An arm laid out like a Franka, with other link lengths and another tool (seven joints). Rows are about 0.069 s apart.
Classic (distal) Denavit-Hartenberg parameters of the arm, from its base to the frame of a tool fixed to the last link. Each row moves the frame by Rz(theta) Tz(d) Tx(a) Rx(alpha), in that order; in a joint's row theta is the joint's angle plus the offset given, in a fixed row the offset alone. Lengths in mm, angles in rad.
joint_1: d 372.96  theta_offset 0  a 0  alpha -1.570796
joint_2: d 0  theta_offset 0  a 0  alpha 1.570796
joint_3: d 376.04  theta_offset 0  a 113.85  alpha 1.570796
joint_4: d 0  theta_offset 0  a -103.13  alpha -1.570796
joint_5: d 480  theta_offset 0  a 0  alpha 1.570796
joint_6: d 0  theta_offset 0  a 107.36  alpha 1.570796
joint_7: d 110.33  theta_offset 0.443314  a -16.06  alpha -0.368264
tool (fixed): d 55.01  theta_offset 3.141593  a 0  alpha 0
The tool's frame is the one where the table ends.
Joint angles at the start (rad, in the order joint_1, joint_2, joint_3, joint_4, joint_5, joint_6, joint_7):
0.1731, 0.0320, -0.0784, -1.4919, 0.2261, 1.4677, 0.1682
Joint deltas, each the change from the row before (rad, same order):
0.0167, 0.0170, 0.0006, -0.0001, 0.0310, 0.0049, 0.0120
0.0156, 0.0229, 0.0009, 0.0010, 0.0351, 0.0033, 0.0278
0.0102, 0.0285, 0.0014, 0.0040, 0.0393, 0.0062, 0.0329
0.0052, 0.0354, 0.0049, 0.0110, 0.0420, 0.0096, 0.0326
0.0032, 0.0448, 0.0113, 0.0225, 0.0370, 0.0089, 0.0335
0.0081, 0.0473, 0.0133, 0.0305, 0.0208, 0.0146, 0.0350
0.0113, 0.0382, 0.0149, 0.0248, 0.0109, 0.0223, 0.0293
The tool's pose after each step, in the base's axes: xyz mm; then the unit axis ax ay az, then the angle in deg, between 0 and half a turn. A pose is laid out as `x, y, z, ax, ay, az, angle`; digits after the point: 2 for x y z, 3 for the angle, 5 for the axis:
671.71, 113.57, 697.23, -0.22633, -0.97132, 0.07286, 166.206
676.45, 132.48, 683.88, -0.22912, -0.97141, 0.06217, 164.155
683.44, 149.27, 668.71, -0.23716, -0.97018, 0.04998, 161.868
693.09, 165.80, 652.78, -0.24657, -0.96845, 0.03624, 159.626
704.82, 184.97, 635.82, -0.25482, -0.96666, 0.02515, 157.474
717.08, 206.68, 620.20, -0.26241, -0.96475, 0.01979, 156.157
726.33, 229.53, 607.42, -0.26691, -0.96359, 0.01602, 155.649

